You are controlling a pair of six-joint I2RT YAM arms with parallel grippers.
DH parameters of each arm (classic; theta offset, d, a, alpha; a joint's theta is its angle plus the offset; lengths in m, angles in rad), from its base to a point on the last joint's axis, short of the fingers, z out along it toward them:
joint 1: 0 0.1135 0.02 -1.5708
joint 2: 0 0 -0.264 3.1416
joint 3: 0.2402 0 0.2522 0
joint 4: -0.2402 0 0.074 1.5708
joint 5: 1.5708 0 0 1.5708
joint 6: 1.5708 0.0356 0 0
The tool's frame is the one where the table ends.
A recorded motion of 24 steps. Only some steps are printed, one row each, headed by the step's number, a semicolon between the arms.
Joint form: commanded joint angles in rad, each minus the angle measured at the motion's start. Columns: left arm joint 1, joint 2, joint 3, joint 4, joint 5, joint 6; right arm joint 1, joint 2, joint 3, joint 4, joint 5, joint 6.
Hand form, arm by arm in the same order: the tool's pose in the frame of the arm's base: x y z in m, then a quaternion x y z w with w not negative. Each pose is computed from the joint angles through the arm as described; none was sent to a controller.
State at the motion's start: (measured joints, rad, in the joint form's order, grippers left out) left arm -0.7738 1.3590 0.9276 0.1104 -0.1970 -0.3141; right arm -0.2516 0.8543 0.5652 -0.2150 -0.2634 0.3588
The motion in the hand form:
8: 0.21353 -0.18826 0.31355 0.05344 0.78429 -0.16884 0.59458; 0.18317 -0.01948 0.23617 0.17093 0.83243 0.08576 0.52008
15: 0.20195 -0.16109 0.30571 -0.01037 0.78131 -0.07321 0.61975; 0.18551 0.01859 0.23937 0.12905 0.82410 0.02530 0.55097
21: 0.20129 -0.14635 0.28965 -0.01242 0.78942 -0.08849 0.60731; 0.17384 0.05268 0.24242 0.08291 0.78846 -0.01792 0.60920
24: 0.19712 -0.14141 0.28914 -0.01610 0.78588 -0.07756 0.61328; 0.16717 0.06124 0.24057 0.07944 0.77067 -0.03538 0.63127
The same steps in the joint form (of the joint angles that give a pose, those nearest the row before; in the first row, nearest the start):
8: 0.0007 -0.1361 -0.0269 -0.0491 -0.2185 -0.0019; 0.1317 -0.0627 -0.0788 0.0584 0.1910 -0.0288
15: 0.0190 -0.2299 -0.1114 -0.0751 -0.4348 0.0165; 0.3955 -0.0582 -0.0850 0.1167 0.4962 -0.0565
21: 0.0697 -0.2698 -0.1881 -0.0553 -0.3583 -0.0049; 0.6406 -0.0918 -0.1324 0.2468 0.7673 -0.1362
24: 0.0712 -0.2974 -0.2081 -0.0537 -0.3812 0.0088; 0.7176 -0.1087 -0.1662 0.3145 0.8735 -0.1685

